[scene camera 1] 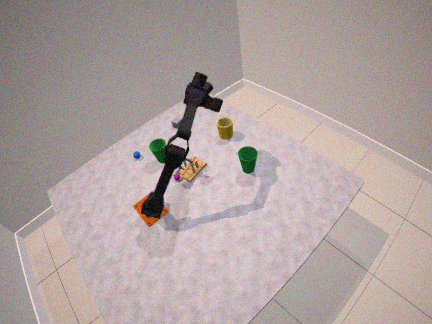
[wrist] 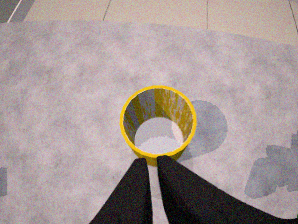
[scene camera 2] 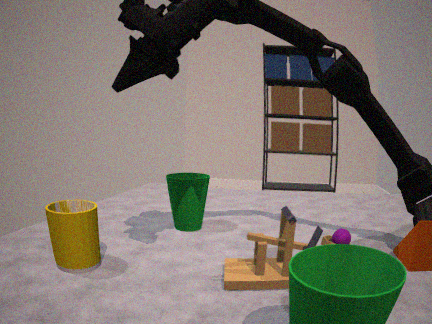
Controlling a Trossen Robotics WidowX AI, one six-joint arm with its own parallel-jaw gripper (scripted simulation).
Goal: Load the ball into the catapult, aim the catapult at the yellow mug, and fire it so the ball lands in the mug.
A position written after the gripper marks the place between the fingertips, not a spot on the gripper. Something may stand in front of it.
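Gripper point(scene camera 2: 114, 90), also in the wrist view point(wrist: 151, 166): shut, holding nothing. Yellow mug point(scene camera 2: 73, 224) present. Wooden catapult point(scene camera 2: 261, 273) too; in the wrist view, out of frame.
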